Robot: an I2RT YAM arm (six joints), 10 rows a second.
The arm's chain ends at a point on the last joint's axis. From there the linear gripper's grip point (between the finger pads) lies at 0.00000 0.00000 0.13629 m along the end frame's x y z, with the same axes.
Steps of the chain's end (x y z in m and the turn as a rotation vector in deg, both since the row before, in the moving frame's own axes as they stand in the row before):
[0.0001, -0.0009, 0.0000, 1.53, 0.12, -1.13]
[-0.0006, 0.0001, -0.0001, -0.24, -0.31, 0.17]
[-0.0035, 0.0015, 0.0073, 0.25, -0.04, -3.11]
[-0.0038, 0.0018, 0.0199, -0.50, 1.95, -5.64]
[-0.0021, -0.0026, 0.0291, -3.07, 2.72, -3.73]
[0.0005, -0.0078, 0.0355, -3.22, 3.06, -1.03]
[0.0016, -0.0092, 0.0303, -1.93, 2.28, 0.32]
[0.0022, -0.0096, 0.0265, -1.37, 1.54, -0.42]
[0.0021, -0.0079, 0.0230, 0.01, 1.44, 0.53]
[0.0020, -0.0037, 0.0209, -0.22, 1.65, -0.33]
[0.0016, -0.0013, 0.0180, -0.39, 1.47, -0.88]
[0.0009, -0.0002, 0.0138, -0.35, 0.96, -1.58]
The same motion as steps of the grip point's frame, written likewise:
[0.0003, -0.0045, 0.0000, 1.53, 0.12, -1.13]
[-0.0013, 0.0007, -0.0001, -0.24, -0.31, 0.17]
[-0.0036, 0.0009, 0.0073, 0.25, -0.04, -3.11]
[0.0009, 0.0028, 0.0198, -0.50, 1.95, -5.64]
[0.0046, 0.0045, 0.0288, -3.07, 2.72, -3.73]
[0.0078, -0.0002, 0.0351, -3.22, 3.06, -1.03]
[0.0070, -0.0046, 0.0301, -1.93, 2.28, 0.32]
[0.0059, -0.0064, 0.0264, -1.37, 1.54, -0.42]
[0.0055, -0.0079, 0.0230, 0.01, 1.44, 0.53]
[0.0059, -0.0032, 0.0208, -0.22, 1.65, -0.33]
[0.0051, -0.0004, 0.0180, -0.39, 1.47, -0.88]
[0.0032, 0.0006, 0.0138, -0.35, 0.96, -1.58]

